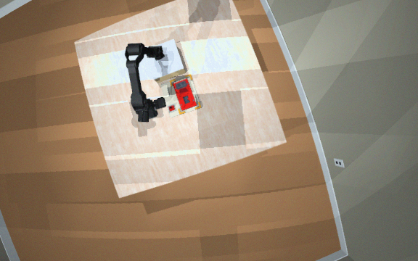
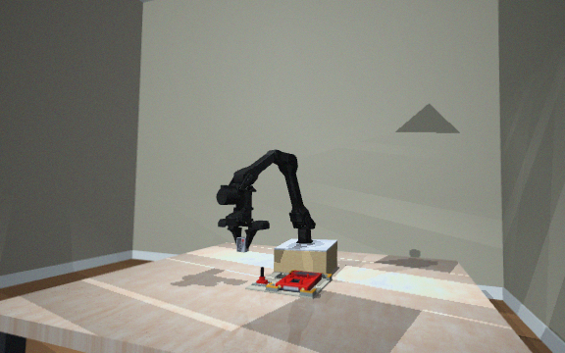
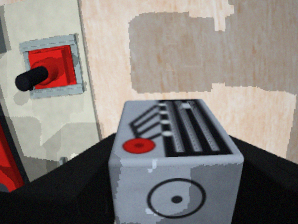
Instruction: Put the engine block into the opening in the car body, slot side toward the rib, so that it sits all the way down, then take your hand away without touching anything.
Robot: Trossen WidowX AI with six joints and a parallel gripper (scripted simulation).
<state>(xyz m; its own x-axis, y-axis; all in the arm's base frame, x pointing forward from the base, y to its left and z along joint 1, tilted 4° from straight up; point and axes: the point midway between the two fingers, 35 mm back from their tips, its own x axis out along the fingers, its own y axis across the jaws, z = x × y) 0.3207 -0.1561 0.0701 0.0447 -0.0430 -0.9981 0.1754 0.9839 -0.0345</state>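
Right now the black upright pin is 9 cm to the left of my gripper tip, 8 cm below it and 3 cm ahead of it. The rest, counted from my gripper tip: grey engine block: 1 cm above.
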